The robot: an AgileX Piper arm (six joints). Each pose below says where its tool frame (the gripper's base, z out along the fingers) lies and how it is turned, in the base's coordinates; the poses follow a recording.
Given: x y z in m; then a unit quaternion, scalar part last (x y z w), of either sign.
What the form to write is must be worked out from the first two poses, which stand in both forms.
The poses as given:
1: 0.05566 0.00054 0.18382 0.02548 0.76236 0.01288 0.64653
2: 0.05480 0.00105 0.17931 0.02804 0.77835 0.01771 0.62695
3: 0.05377 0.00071 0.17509 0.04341 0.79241 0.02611 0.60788
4: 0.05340 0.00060 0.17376 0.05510 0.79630 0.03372 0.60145
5: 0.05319 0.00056 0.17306 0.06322 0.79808 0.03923 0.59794
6: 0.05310 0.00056 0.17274 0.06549 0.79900 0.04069 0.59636
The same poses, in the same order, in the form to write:
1:
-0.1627 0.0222 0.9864 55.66
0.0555 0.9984 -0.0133 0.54
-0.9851 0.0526 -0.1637 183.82
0 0 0 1

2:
-0.2123 0.0214 0.9770 54.80
0.0659 0.9978 -0.0076 1.05
-0.9750 0.0627 -0.2132 179.31
0 0 0 1

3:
-0.2572 0.0371 0.9656 53.77
0.1005 0.9949 -0.0114 0.71
-0.9611 0.0942 -0.2596 175.09
0 0 0 1

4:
-0.2705 0.0472 0.9616 53.40
0.1283 0.9917 -0.0126 0.60
-0.9541 0.1200 -0.2742 173.76
0 0 0 1

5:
-0.2769 0.0540 0.9594 53.19
0.1478 0.9889 -0.0130 0.56
-0.9494 0.1382 -0.2819 173.06
0 0 0 1

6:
-0.2801 0.0561 0.9583 53.10
0.1532 0.9881 -0.0131 0.56
-0.9477 0.1431 -0.2854 172.74
0 0 0 1

